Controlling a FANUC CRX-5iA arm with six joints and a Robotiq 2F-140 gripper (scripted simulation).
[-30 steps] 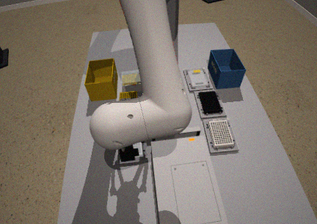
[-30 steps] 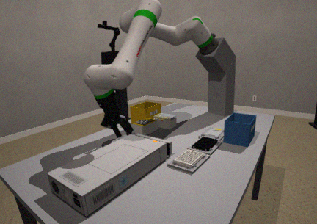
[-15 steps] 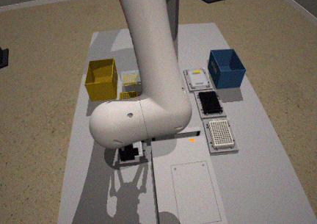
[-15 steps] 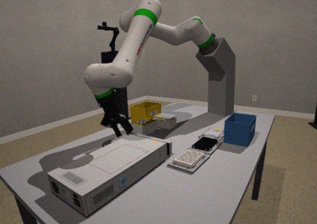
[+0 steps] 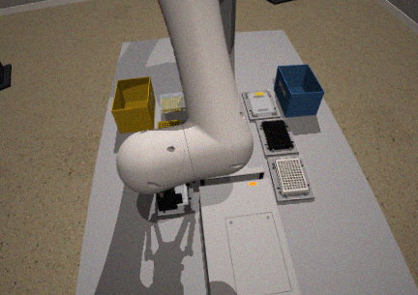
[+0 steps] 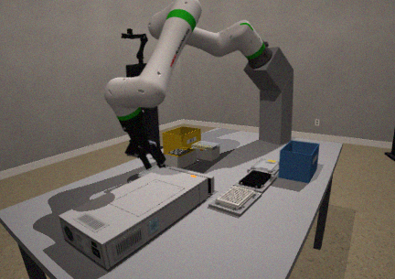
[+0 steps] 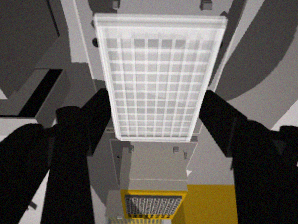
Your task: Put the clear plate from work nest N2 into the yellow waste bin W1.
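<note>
The nest N2 is 5 cm below my hand. Round my hand: yellow-topped tip rack 18 cm behind, 6 cm to the left; then clear plate 2 cm below; then grey instrument box 24 cm ahead, 10 cm to the left, 1 cm below.
</note>
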